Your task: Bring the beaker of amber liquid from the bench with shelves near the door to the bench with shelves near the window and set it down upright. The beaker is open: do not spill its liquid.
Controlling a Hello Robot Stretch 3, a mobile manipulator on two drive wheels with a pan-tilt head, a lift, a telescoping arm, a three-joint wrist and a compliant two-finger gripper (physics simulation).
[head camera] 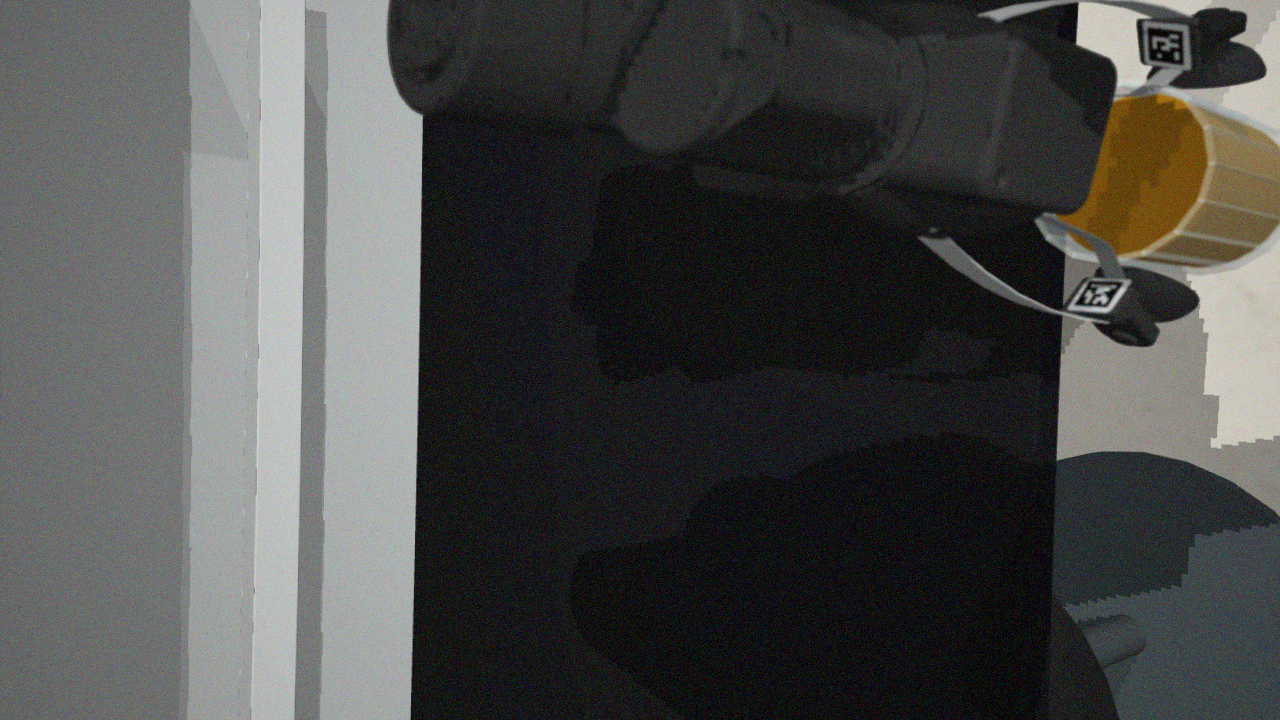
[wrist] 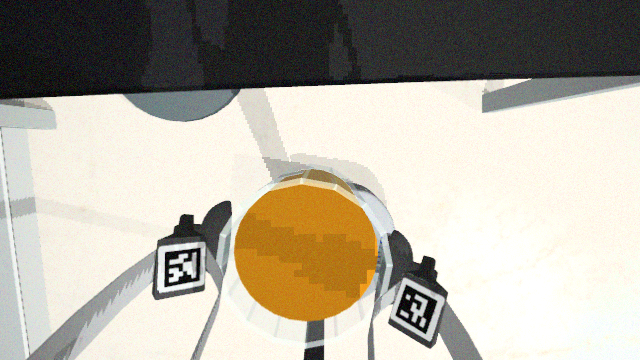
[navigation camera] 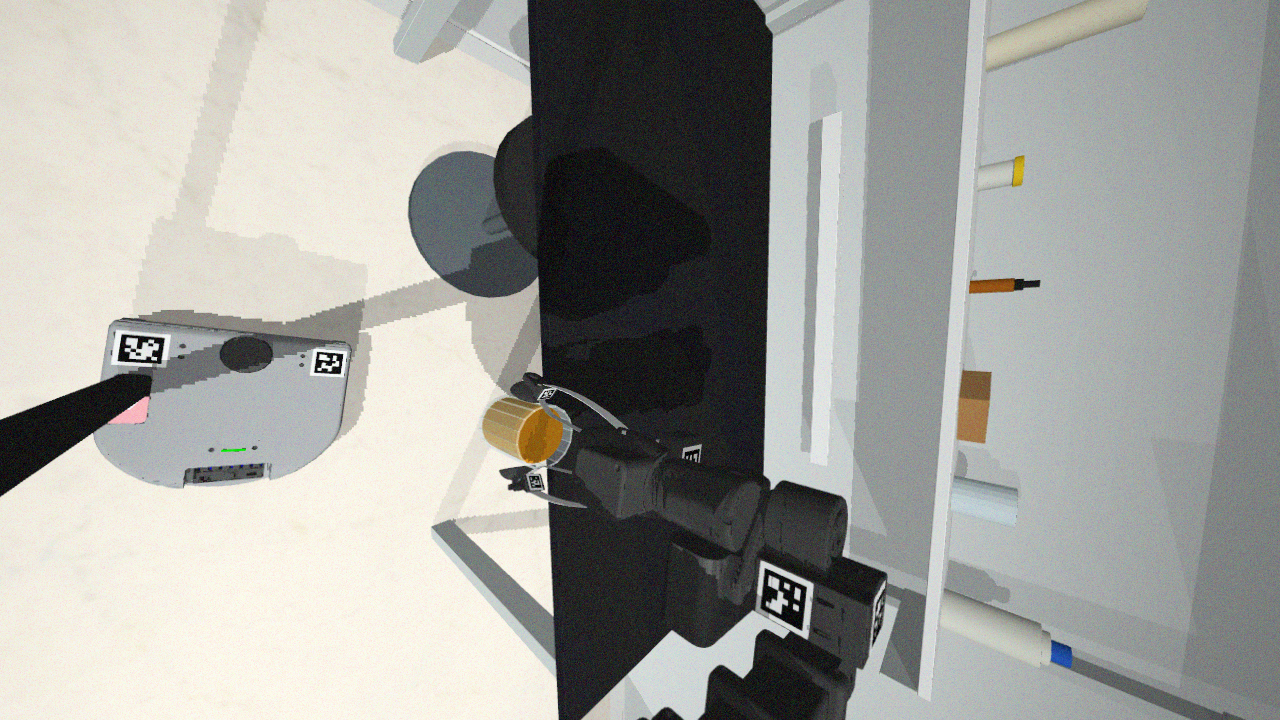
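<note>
The open beaker of amber liquid [head camera: 1244, 192] [navigation camera: 508, 428] [wrist: 305, 285] is upright between the fingers of my gripper [head camera: 1194, 179] [navigation camera: 521, 433] [wrist: 307, 241], which is shut on its sides. The liquid lies below the rim. The beaker is in the air over the pale floor, just outside the front edge of the black bench top [head camera: 501, 447] [navigation camera: 653, 80] [wrist: 425, 40]. The wrist and arm reach over that top from the shelf side. The frames do not show whether this bench is by the door or the window.
A round stool with a blue-grey foot [head camera: 1208, 582] [navigation camera: 447, 214] [wrist: 185, 107] is partly under the bench edge. My wheeled base [navigation camera: 223, 402] is on the floor. Behind the bench, a shelf edge [navigation camera: 957, 268] has an orange pen [navigation camera: 993, 285] and a brown block [navigation camera: 973, 411] beyond it. A grey floor bar [navigation camera: 492, 591] sticks out.
</note>
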